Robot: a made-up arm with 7 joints.
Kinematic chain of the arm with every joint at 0, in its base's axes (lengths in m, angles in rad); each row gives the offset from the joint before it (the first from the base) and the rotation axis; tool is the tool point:
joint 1: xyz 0 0 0 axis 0 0.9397 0.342
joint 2: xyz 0 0 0 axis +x
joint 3: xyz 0 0 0 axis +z
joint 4: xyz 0.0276 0 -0.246 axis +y
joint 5: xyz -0.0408 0 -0.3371 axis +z
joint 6: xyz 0 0 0 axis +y
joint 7: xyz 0 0 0 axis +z
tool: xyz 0 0 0
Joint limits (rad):
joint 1: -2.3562..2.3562
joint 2: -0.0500..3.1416
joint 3: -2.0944..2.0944
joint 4: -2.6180..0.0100
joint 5: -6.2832..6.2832
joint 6: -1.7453..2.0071
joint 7: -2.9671..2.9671
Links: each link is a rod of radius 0.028 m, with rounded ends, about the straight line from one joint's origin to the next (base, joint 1, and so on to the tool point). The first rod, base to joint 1, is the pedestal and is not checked.
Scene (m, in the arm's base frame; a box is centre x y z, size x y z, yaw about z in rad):
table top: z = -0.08
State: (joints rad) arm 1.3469 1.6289 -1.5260 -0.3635 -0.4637 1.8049 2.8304
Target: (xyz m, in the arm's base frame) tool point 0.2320 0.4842 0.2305
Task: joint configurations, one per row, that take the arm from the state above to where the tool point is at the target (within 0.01 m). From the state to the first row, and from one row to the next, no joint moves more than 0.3 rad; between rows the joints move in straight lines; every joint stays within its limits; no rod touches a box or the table.
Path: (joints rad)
1: 1.3495 1.8645 -1.5260 -0.2537 -0.4637 1.8049 2.8304
2: 1.3521 2.1001 -1.5261 -0.1439 -0.4637 1.8049 2.8304
3: 1.3547 2.3356 -1.5261 -0.0341 -0.4637 1.8049 2.8304

